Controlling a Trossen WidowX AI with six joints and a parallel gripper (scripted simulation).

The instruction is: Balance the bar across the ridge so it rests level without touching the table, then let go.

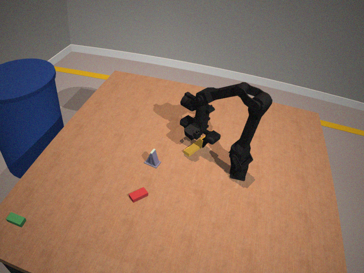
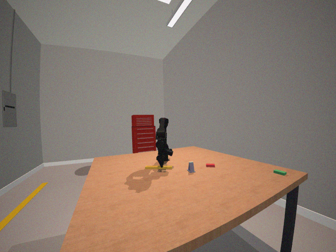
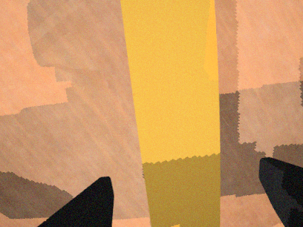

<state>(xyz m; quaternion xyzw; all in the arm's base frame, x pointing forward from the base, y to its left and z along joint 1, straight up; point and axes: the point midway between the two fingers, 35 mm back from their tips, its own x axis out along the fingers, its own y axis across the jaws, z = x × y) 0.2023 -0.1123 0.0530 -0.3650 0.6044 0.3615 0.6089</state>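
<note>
Now: gripper tip 2 cm to the left of the yellow bar, 1 cm past it and 1 cm above it. The rest, counted from my gripper tip: green block 61 cm to the left, 54 cm ahead, 1 cm below; red block 35 cm to the left, 15 cm ahead, 1 cm below.
</note>
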